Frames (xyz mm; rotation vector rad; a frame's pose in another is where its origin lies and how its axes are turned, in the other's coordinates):
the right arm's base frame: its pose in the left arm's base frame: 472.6 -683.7 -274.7 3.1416 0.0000 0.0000
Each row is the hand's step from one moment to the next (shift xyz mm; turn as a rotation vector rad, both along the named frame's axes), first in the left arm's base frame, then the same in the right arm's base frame.
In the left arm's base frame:
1: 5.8 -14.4 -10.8 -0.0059 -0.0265 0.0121
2: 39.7 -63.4 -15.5 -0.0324 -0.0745 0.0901
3: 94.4 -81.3 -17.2 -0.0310 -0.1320 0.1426
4: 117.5 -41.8 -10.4 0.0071 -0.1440 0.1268
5: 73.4 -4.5 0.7 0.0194 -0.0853 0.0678
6: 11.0 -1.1 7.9 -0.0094 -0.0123 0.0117
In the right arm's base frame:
1: 5.8 14.4 10.8 -0.0059 0.0265 -0.0121
2: 39.7 63.4 15.5 -0.0324 0.0745 -0.0901
3: 94.4 81.3 17.2 -0.0310 0.1320 -0.1426
4: 117.5 41.8 10.4 0.0071 0.1440 -0.1268
5: 73.4 4.5 -0.7 0.0194 0.0853 -0.0678
6: 11.0 1.1 -7.9 -0.0094 0.0123 -0.0117

